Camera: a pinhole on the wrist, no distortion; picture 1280 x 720 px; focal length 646.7 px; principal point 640.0 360.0 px. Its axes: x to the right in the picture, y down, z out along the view. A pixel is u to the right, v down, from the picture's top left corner.
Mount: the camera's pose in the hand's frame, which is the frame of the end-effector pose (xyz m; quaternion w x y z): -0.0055 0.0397 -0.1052 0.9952 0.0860 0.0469 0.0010
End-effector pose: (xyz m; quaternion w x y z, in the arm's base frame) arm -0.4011 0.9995 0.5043 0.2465 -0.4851 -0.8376 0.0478
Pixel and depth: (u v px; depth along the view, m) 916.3 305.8 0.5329
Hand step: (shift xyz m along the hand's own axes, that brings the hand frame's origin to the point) 0.2707 -0.0932 0.3886
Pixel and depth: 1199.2 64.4 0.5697
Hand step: 0.5366 -0.3094 0.3631
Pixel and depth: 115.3 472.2 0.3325
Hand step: -0.2426 0.0369 0.2559
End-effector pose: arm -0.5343 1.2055 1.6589 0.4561 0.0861 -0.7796 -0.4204
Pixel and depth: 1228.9 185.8 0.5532
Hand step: 0.5469 -0.1967 0.3649
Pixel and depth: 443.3 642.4 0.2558
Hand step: -0.0584 0.1052 0.1721
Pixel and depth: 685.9 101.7 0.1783
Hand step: 0.0233 -0.0608 0.0563
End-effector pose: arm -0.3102 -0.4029 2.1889 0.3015 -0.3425 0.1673 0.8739
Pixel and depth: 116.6 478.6 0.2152
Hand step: -0.1585 0.0400 0.1289
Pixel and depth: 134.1 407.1 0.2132
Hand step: -0.1515 0.0168 0.1221
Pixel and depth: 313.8 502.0 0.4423
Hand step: -0.1857 0.0575 0.3660
